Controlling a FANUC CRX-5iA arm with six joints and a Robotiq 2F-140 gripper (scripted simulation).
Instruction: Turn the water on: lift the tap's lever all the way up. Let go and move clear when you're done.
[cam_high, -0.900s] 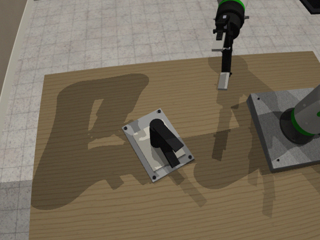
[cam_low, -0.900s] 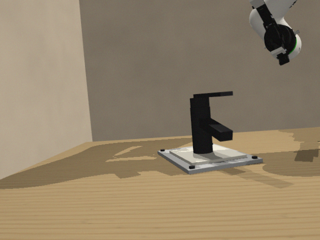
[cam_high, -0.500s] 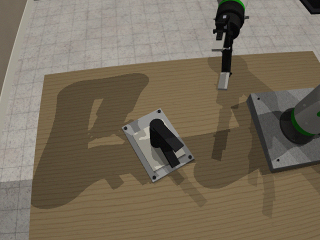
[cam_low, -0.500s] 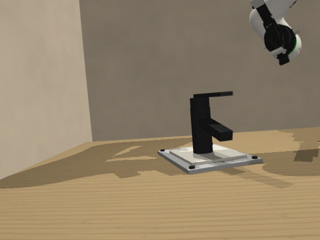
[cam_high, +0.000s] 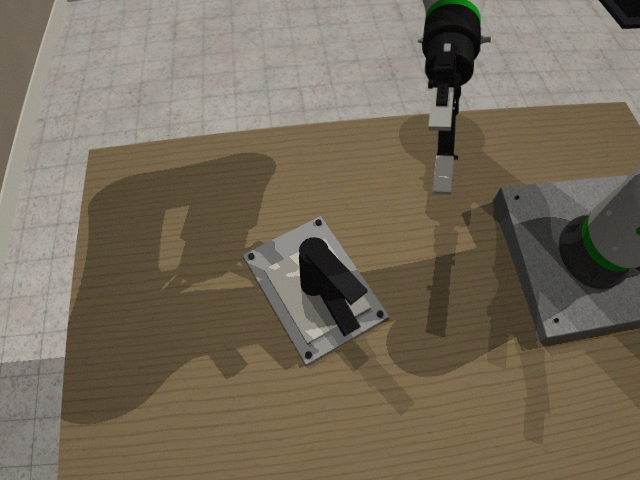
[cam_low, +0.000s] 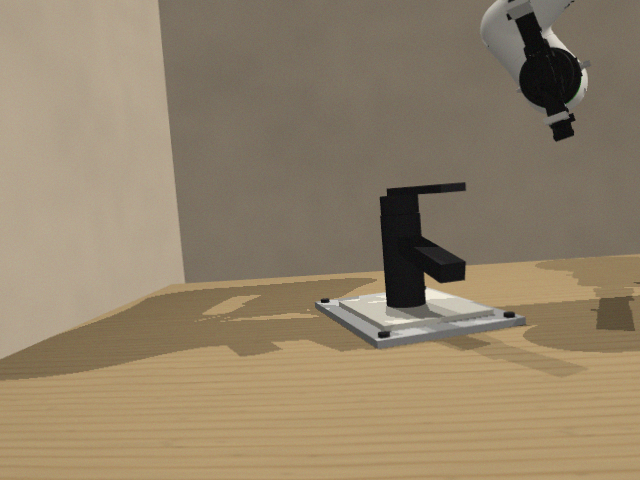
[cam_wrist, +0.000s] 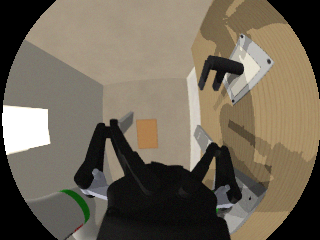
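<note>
Now: the lever 160 mm ahead of my hand, 150 mm below it and 80 mm to the left of it. From my hand the other things lie so: tap 200 mm below, 170 mm ahead, 50 mm to the left.
</note>
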